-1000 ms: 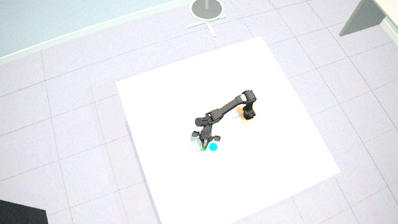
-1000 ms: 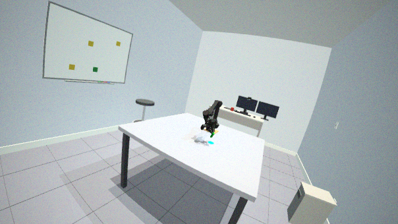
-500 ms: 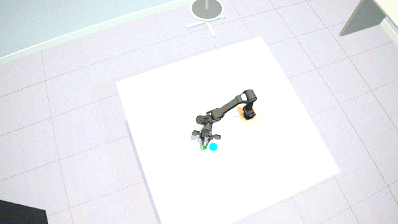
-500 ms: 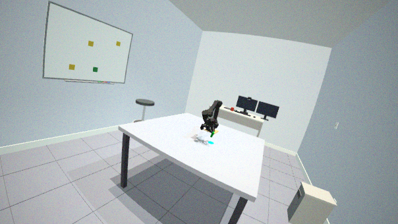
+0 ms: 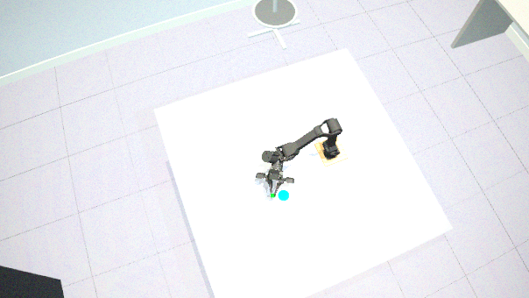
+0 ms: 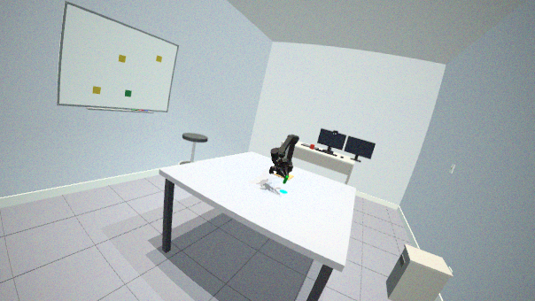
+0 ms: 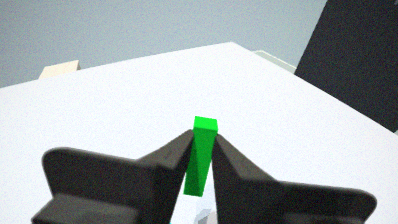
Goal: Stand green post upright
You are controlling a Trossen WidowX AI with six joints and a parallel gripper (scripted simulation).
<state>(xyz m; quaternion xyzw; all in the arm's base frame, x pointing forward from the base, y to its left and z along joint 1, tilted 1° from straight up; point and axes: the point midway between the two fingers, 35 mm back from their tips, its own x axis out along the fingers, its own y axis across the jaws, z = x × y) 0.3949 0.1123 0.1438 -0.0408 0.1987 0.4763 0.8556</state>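
The cyan circle lies 8 cm behind my gripper tip, 2 cm to the right of it and 14 cm below it. Also, from my gripper tip: green post 1 cm behind, 2 cm below.
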